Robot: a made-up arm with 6 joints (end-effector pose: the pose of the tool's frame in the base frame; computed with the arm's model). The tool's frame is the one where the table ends.
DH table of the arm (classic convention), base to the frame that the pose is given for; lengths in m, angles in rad. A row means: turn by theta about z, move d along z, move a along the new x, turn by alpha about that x. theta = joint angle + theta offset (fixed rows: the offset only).
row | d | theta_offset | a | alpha
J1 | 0.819 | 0 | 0.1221 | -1.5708
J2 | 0 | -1.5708 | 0.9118 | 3.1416
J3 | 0 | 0 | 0.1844 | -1.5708
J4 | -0.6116 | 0 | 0 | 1.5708
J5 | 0 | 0 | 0 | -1.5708
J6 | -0.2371 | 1.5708 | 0 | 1.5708
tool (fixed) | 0 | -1.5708 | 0 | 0
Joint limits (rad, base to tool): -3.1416..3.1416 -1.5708..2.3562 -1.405..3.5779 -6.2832..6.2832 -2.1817..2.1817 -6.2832..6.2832
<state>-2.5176 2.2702 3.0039 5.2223 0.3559 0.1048</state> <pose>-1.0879 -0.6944 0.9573 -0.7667 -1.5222 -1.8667</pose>
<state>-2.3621 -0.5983 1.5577 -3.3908 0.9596 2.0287</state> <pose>0.6036 0.5292 2.1977 -0.4871 -1.2736 -1.1223</pose>
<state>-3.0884 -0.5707 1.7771 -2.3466 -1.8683 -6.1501</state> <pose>1.0024 -0.1087 1.7322 -0.3388 1.0576 -0.6943</pose>
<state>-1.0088 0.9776 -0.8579 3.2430 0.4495 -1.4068</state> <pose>0.3862 -0.6328 0.5109 -0.0637 1.5548 1.2044</pose>
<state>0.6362 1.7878 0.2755 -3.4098 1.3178 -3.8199</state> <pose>0.7802 0.6519 -0.0493 -0.3342 2.5924 -0.8087</pose>
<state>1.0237 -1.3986 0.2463 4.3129 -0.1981 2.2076</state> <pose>-0.5781 -0.8664 1.8020 0.5783 -1.7156 0.6751</pose>
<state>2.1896 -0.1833 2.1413 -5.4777 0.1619 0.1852</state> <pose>0.4280 -0.6486 2.1877 1.5586 -1.3759 0.1256</pose>
